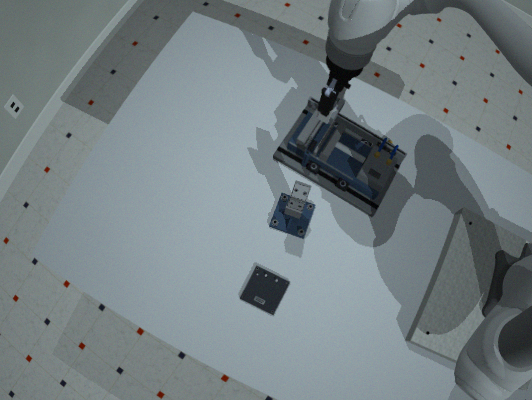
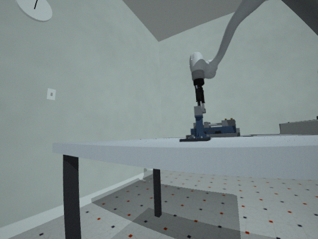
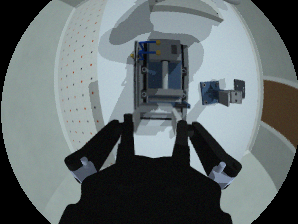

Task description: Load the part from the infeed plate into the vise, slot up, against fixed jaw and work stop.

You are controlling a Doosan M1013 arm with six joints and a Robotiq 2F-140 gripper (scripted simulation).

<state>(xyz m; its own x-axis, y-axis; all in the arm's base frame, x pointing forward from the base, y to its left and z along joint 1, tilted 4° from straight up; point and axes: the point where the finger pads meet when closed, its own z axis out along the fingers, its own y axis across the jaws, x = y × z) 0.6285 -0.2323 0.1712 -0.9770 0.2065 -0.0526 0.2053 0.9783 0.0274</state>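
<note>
The vise is 7 cm behind my hand, 4 cm to the left of it and 16 cm below it. Round my hand: part 2 cm below; then air cylinder 16 cm behind, 6 cm to the left, 13 cm below.
</note>
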